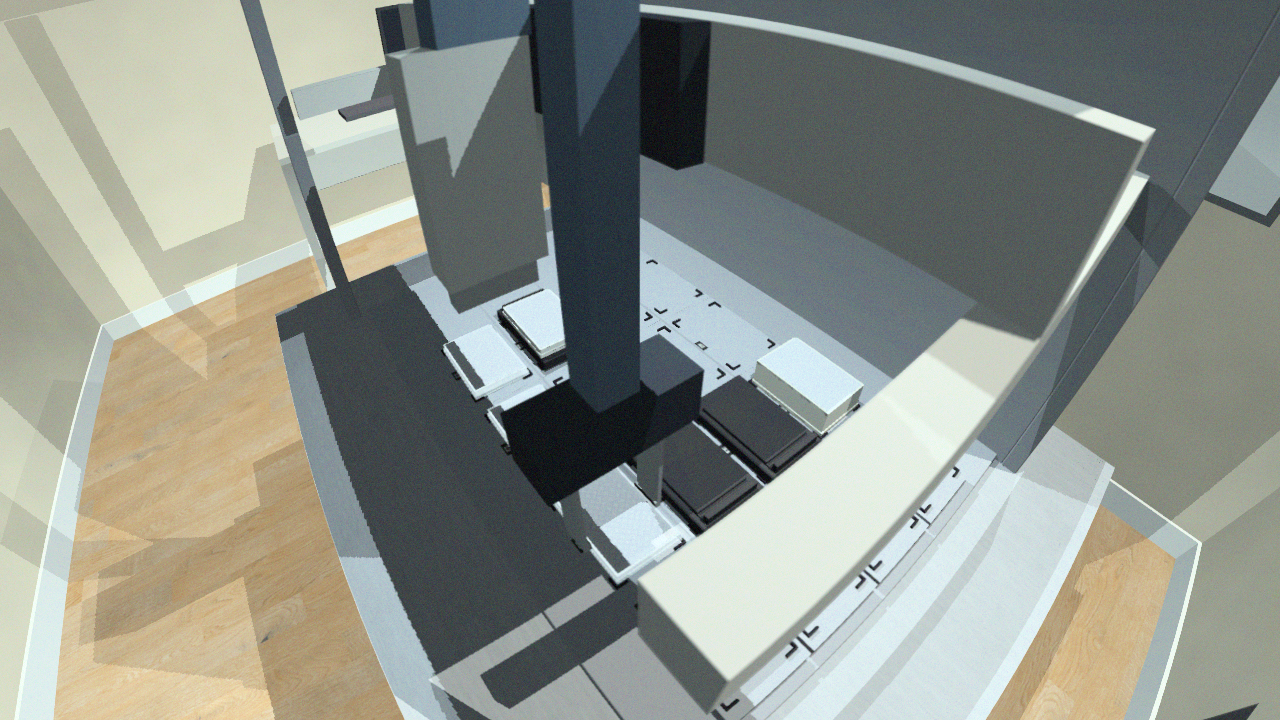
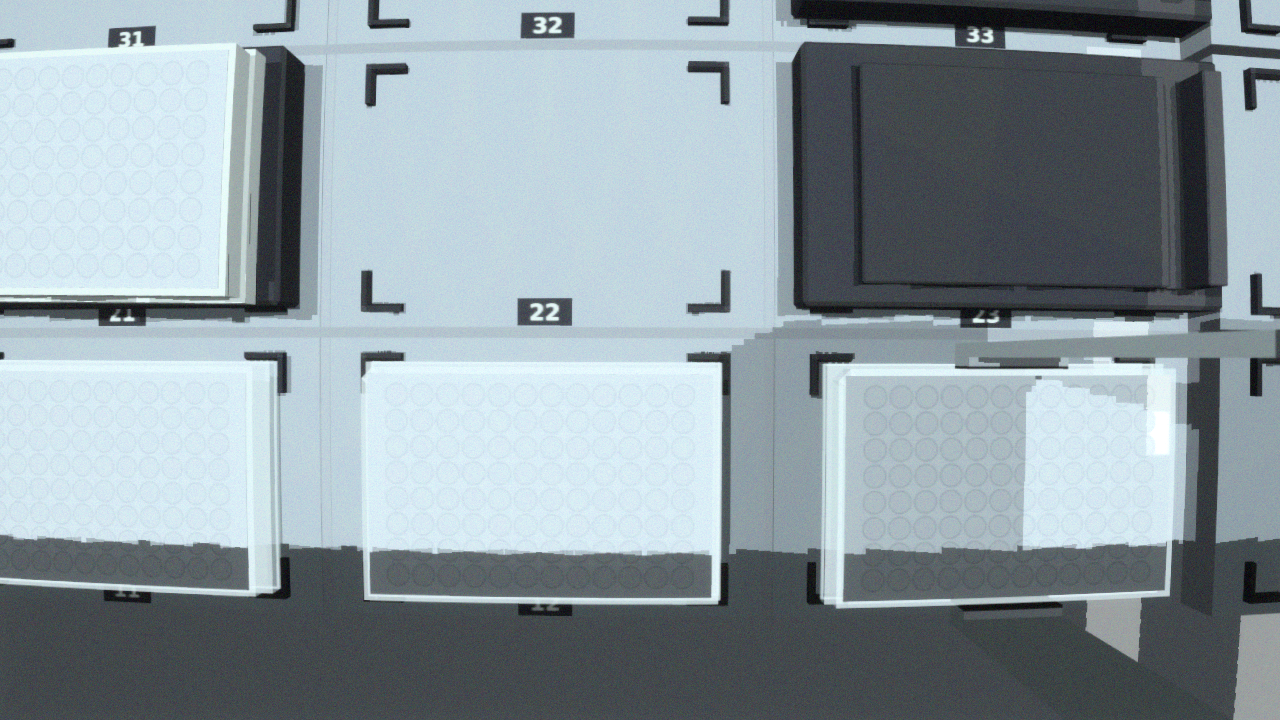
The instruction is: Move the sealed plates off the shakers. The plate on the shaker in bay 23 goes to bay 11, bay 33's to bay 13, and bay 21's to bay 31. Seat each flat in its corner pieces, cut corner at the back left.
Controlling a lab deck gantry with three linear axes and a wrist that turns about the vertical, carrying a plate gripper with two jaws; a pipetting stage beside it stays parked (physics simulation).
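Places are measured from the robot's base along level axes (x left, y up, z ahead), in metres.
Where they show: gripper, fingertip midpoint: (image 1: 613,517) (image 2: 1001,483); robot's base, origin of the base link: (image 1: 443,351).
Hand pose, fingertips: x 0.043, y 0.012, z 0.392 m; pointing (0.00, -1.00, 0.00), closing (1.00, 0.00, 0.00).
Observation:
Each offset is from my fingertips to the top centre of the thing. "spot": to the spot under its first point.
My gripper (image 1: 619,525) (image 2: 1011,486) is lowered at bay 13, its jaws shut against the front and back edges of a sealed plate {dx +0.000, dy +0.007, dz +0.000 m} (image 2: 935,483) (image 1: 640,528), which lies level within bay 13's corner pieces; any small gap beneath is hard to tell. The shakers in bay 23 {dx +0.108, dy +0.019, dz +0.004 m} (image 2: 1002,170) (image 1: 707,470) and bay 33 {dx +0.215, dy +0.019, dz +0.004 m} (image 1: 756,416) carry no plate. A sealed plate {dx +0.106, dy +0.025, dz -0.323 m} (image 2: 98,170) (image 1: 537,317) sits on the shaker {dx +0.108, dy +0.019, dz -0.332 m} (image 2: 279,179) in bay 21. Another plate {dx +0.000, dy +0.002, dz -0.328 m} (image 2: 116,465) (image 1: 487,358) lies in bay 11. Bay 31's label {spot: dx +0.168, dy -0.012, dz -0.328 m} (image 2: 131,38) shows behind the bay 21 shaker.
A further plate {dx +0.000, dy +0.002, dz -0.164 m} (image 2: 541,474) lies in bay 12, directly left of the gripped plate. A tall pale box {dx +0.321, dy +0.030, dz +0.000 m} (image 1: 810,380) stands behind the bay 33 shaker. A large grey block (image 1: 474,170) hangs left of the gripper column (image 1: 595,205). A cream beam (image 1: 832,528) crosses the front right.

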